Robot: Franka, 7 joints.
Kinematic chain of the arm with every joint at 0, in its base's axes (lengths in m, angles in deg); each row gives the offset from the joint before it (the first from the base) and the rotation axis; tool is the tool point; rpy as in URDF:
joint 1: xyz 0 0 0.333 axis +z
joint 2: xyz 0 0 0 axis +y
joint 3: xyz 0 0 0.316 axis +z
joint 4: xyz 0.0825 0 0 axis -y
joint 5: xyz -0.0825 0 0.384 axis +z
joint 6: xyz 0 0 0 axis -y
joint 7: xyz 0.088 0 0 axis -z
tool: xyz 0 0 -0.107 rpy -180 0 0
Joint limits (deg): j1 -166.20..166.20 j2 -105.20..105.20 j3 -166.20..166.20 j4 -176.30..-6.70 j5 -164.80..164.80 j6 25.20..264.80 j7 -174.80..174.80
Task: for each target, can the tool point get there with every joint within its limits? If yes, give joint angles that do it. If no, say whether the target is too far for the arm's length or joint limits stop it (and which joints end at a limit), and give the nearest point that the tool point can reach.
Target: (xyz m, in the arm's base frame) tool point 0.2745 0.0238 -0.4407
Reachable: no: joint limits stop it (at a limit: joint 2) | nearest point 0.2755 0.0239 -0.3607 | short by 0.080 m
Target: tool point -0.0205 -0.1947 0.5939
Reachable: yes | joints -75.87 -81.32 -8.96 -157.27 -18.54 110.52 97.80
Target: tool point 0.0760 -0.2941 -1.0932
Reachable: no: too far | nearest point 0.0730 -0.2826 -0.3607 | short by 0.733 m
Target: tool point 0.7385 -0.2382 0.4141
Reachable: yes | joints 129.53 -48.15 -132.07 -74.44 -11.37 142.97 135.54
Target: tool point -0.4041 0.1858 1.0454
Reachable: yes | joints 119.02 13.68 43.89 -38.09 108.02 110.99 -110.74
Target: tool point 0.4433 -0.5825 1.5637
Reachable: no: too far | nearest point 0.2656 -0.3490 1.0703 | short by 0.574 m
